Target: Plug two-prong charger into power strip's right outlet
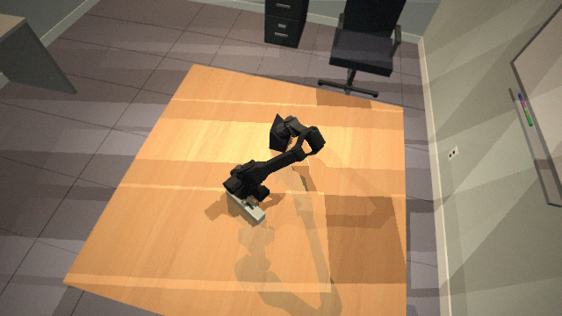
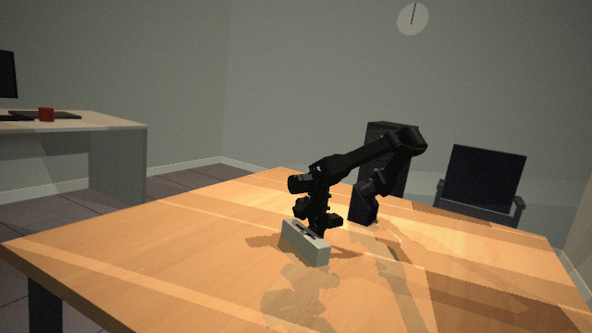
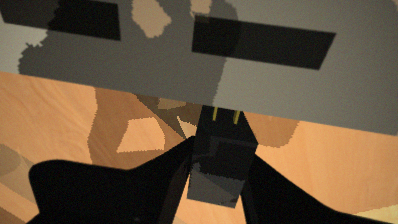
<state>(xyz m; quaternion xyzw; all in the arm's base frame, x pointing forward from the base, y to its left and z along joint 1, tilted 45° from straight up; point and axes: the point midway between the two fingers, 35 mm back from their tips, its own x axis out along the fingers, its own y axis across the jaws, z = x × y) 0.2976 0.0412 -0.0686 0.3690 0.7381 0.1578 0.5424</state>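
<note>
My gripper tip is now 20 mm short of the black two-prong charger, 10 mm to the left of it and 10 mm below it.
</note>
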